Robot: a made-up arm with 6 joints.
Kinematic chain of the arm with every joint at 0, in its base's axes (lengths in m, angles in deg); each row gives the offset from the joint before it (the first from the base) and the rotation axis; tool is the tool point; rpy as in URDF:
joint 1: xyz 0 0 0.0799 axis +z
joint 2: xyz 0 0 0 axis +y
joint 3: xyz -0.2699 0 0.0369 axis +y
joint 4: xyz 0.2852 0 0.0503 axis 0.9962 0 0.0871
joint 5: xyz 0 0 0 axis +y
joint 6: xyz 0.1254 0 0.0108 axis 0.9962 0 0.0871
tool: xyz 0 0 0 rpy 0 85 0
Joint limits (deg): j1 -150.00..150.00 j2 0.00..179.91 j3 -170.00..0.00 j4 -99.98..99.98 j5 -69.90..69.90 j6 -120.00..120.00
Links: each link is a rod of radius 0.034 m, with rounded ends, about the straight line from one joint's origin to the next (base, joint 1, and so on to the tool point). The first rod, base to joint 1, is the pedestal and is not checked.
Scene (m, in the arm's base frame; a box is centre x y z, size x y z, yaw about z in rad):
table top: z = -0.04
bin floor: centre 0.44 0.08 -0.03 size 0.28 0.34 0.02 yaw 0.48
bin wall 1: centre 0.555 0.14 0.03 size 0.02 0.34 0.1 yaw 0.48
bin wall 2: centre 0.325 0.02 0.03 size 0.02 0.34 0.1 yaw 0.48
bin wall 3: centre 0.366 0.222 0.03 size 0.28 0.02 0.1 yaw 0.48
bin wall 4: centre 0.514 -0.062 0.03 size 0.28 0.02 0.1 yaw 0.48
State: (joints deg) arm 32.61 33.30 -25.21 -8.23 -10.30 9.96
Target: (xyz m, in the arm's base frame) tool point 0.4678 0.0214 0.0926
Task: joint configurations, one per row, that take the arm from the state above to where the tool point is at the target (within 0.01 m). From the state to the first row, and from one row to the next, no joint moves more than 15 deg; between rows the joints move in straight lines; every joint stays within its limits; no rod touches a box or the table.
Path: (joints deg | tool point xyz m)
1: 27.55 45.96 -31.45 -7.82 -11.03 9.96 | 0.2232 0.1201 0.2798
2: 22.48 58.61 -37.68 -7.42 -11.77 9.96 | 0.2766 0.1180 0.2651
3: 17.42 71.27 -43.92 -7.01 -12.50 9.96 | 0.3316 0.1075 0.2391
4: 12.35 83.93 -50.15 -6.61 -13.24 9.96 | 0.3845 0.0876 0.2014
5: 7.29 96.58 -56.39 -6.20 -13.97 9.96 | 0.4311 0.0584 0.1523
6: 2.23 109.24 -62.62 -5.79 -14.71 9.96 | 0.4678 0.0214 0.0926

